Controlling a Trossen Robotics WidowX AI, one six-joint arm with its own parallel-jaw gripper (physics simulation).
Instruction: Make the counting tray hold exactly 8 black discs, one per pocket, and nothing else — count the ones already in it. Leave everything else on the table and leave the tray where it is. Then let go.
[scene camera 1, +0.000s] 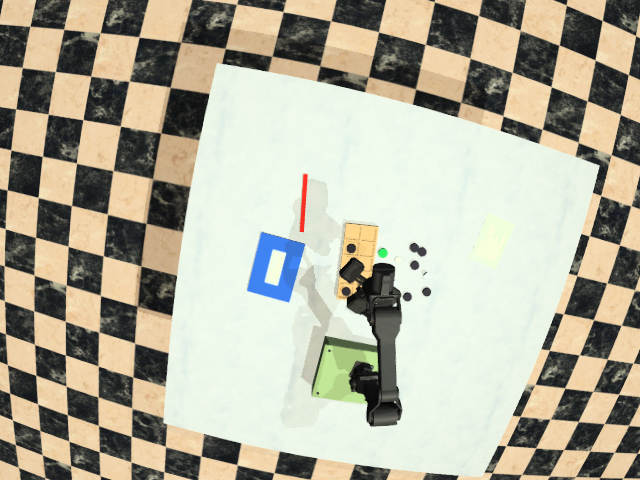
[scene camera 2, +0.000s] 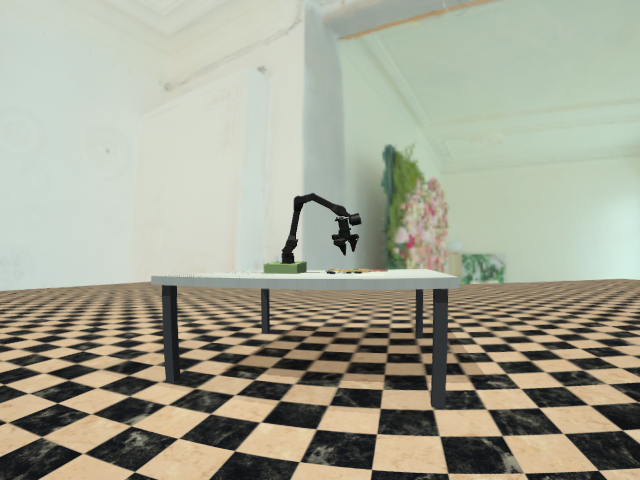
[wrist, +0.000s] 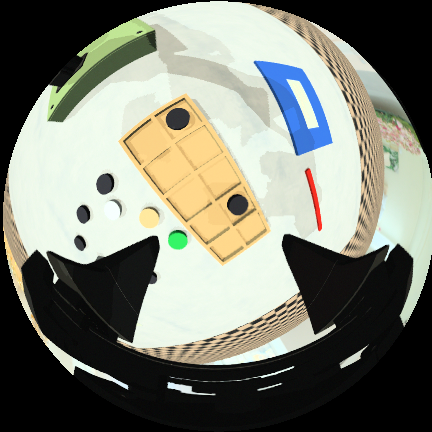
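The tan counting tray (scene camera 1: 368, 233) (wrist: 200, 147) has two rows of pockets. One black disc (scene camera 1: 345, 291) (wrist: 177, 118) sits in an end pocket, and a second black disc (scene camera 1: 351, 248) (wrist: 237, 204) in a pocket of the same row towards the other end. The other pockets visible in the wrist view are empty. Several black discs lie loose beside the tray, among them one disc (scene camera 1: 426, 291) and another disc (wrist: 105, 183). A green disc (scene camera 1: 382, 252) (wrist: 177, 240), a pale yellow disc (wrist: 149, 217) and a white disc (wrist: 112, 209) lie there too. My gripper (scene camera 2: 348, 252) (wrist: 221, 241) is open and empty, above the table near the tray, fingers down.
A blue plate with a pale centre (scene camera 1: 259, 263) (wrist: 286, 100) lies on the tray's other side, near a red bar (scene camera 1: 303, 203) (wrist: 314, 200). A pale yellow card (scene camera 1: 492, 240) lies beyond the loose discs. The arm stands on a green base (scene camera 1: 330, 382) (wrist: 115, 37).
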